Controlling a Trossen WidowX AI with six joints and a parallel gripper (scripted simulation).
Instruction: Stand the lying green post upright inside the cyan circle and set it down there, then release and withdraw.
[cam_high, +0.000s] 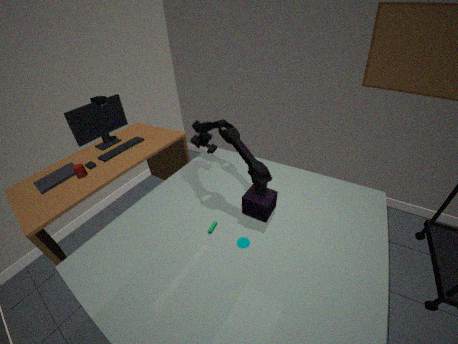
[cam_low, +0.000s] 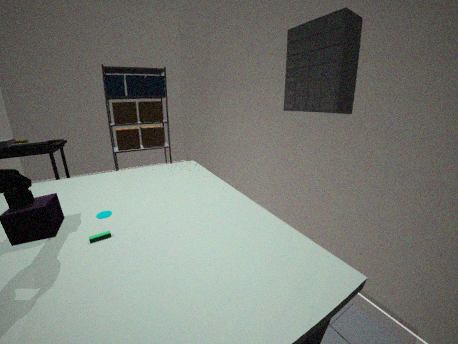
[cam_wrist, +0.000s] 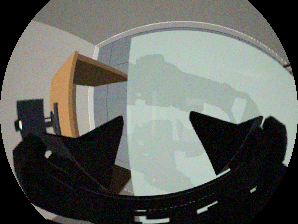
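Right now the green post is 56 cm ahead of my gripper tip, 33 cm to the left of it and 7 cm below it. Round my gripper tip: cyan circle 59 cm ahead, 50 cm to the left, 8 cm below.
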